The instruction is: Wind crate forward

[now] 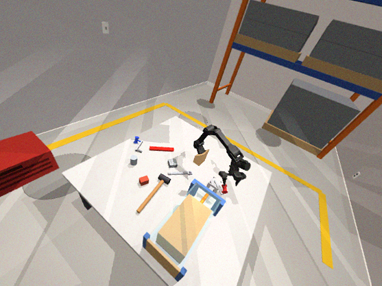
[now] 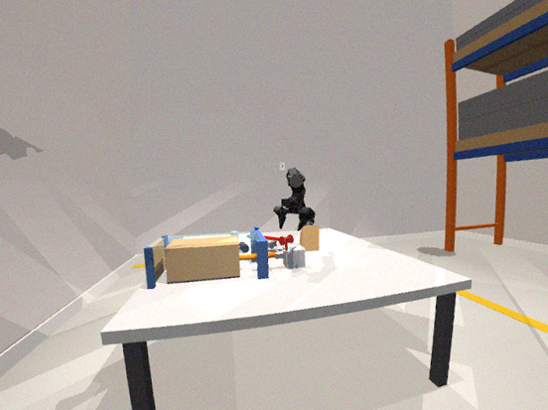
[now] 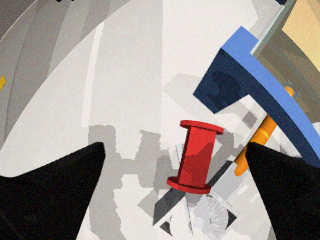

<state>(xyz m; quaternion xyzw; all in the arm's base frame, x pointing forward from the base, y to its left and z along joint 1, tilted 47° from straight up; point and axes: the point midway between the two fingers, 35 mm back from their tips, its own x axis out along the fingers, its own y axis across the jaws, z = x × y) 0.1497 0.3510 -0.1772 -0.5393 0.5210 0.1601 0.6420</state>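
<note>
My gripper tip is now 10 mm short of the red knob, 20 mm to the left of it and 60 mm above it. Round my gripper tip: grey hand winch (50 mm behind, 120 mm to the right, 160 mm below); then frame (120 mm ahead, 80 mm to the right, 90 mm below); then red-knobbed winch handle (10 mm behind, 50 mm to the right, 90 mm below).
</note>
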